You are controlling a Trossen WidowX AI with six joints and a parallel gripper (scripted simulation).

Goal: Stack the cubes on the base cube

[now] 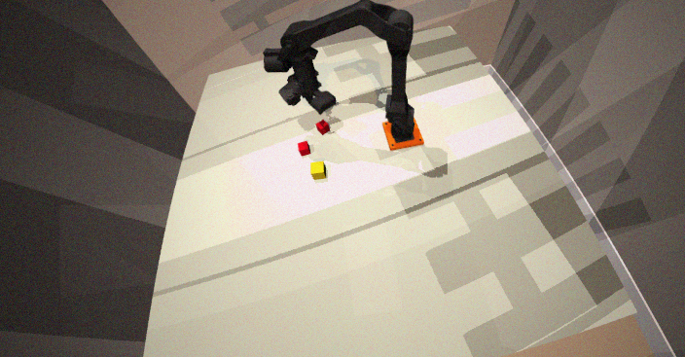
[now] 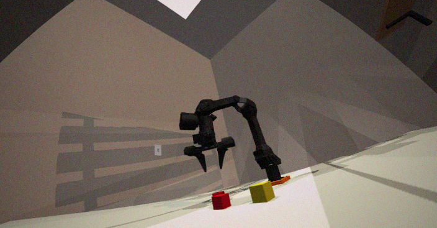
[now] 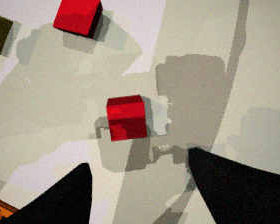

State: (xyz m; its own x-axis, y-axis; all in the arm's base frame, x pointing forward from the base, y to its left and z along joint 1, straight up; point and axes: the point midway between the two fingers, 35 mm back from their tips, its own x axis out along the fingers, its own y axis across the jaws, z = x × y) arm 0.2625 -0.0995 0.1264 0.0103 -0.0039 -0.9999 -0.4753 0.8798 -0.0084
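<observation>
Right now the yellow cube is 180 mm to the left of my gripper tip, 90 mm below it and 30 mm ahead of it.
</observation>
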